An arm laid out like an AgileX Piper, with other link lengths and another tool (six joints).
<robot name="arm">
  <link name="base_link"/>
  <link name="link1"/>
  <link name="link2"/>
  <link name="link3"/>
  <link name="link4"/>
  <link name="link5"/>
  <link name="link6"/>
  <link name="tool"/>
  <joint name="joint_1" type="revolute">
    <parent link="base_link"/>
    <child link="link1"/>
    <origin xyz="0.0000 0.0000 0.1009" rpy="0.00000 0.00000 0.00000"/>
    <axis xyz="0 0 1"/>
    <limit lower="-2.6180" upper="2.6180"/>
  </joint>
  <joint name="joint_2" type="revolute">
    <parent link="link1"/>
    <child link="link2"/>
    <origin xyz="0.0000 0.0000 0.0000" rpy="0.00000 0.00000 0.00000"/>
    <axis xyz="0 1 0"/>
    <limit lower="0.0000" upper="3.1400"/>
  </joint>
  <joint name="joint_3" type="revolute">
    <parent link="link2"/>
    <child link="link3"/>
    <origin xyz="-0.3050 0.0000 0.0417" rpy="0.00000 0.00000 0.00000"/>
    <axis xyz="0 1 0"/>
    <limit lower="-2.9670" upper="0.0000"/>
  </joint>
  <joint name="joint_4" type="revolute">
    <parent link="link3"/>
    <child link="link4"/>
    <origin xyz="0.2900 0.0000 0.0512" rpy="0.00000 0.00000 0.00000"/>
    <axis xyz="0.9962 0 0.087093"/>
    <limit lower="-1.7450" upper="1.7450"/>
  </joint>
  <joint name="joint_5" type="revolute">
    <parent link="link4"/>
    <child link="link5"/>
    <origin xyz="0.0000 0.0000 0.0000" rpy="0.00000 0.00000 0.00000"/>
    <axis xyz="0 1 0"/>
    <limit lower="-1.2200" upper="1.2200"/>
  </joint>
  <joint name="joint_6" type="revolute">
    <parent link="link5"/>
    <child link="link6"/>
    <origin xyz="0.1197 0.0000 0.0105" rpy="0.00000 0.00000 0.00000"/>
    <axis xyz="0.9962 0 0.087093"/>
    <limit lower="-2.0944" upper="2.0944"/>
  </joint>
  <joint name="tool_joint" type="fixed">
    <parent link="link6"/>
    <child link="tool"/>
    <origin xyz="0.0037 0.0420 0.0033" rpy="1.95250 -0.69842 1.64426"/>
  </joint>
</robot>
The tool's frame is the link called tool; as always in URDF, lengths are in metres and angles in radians.
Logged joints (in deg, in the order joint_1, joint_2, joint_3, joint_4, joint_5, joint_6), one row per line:
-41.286, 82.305, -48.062, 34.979, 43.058, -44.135
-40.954, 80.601, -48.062, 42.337, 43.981, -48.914
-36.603, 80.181, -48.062, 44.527, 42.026, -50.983
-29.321, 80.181, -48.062, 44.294, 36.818, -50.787
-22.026, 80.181, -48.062, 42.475, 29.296, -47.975
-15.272, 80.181, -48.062, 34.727, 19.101, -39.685
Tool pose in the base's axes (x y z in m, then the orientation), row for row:
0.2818, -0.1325, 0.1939, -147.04, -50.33, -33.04
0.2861, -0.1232, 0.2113, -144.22, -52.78, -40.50
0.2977, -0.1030, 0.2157, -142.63, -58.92, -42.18
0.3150, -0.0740, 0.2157, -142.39, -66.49, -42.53
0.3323, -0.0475, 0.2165, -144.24, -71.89, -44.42
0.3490, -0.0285, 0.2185, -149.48, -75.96, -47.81
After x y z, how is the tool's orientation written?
As a rotation vector, in degrees.
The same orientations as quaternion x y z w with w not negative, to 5 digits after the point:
-0.90977, -0.31140, -0.20443, 0.18319
-0.89258, -0.32666, -0.25066, 0.18374
-0.87797, -0.36269, -0.25964, 0.17381
-0.86479, -0.40382, -0.25830, 0.14951
-0.85742, -0.42734, -0.26405, 0.11171
-0.85629, -0.43513, -0.27388, 0.04923

